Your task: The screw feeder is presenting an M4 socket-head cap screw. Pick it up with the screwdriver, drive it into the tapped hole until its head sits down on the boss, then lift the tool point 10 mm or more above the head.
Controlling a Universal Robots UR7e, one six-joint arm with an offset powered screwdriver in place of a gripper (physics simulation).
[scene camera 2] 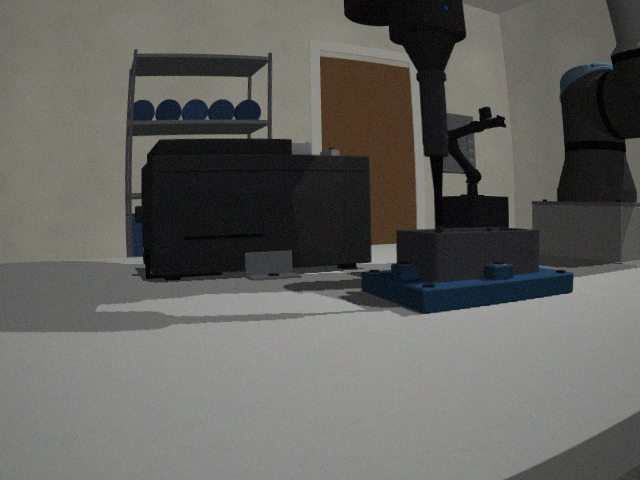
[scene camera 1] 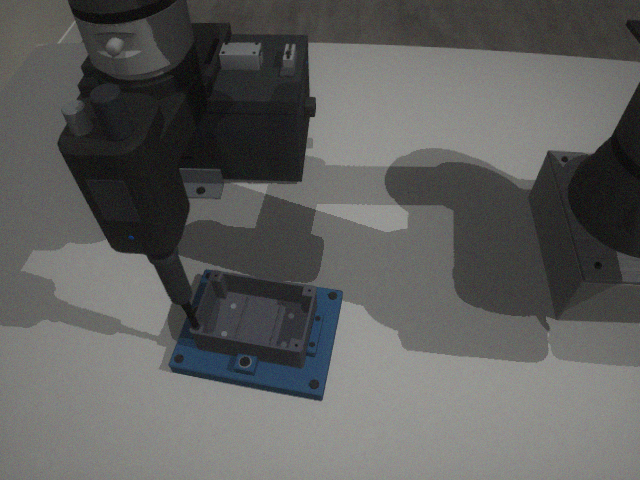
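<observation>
My screwdriver, the gripper (scene camera 1: pixel 194 326) (scene camera 2: pixel 438 230), points down with its thin bit at the near-left corner boss of the grey open-topped housing (scene camera 1: pixel 248 347) (scene camera 2: pixel 480 253). The bit tip meets the level of the housing rim in both views. No screw can be made out at the tip; the bit covers the hole there, so whether a screw head is under it is hidden. The housing sits on a blue fixture plate (scene camera 1: pixel 279 377) (scene camera 2: pixel 491 298). The dark screw feeder (scene camera 1: pixel 253 144) (scene camera 2: pixel 248 206) stands behind and to the left; no screw can be made out on it.
A small grey bracket (scene camera 1: pixel 201 178) (scene camera 2: pixel 268 262) stands at the feeder's foot. The arm's grey pedestal (scene camera 1: pixel 560 237) (scene camera 2: pixel 573 229) is at the right. A shelf rack (scene camera 2: pixel 269 93), a brown door (scene camera 2: pixel 367 149) and a small black arm (scene camera 2: pixel 465 165) are in the background.
</observation>
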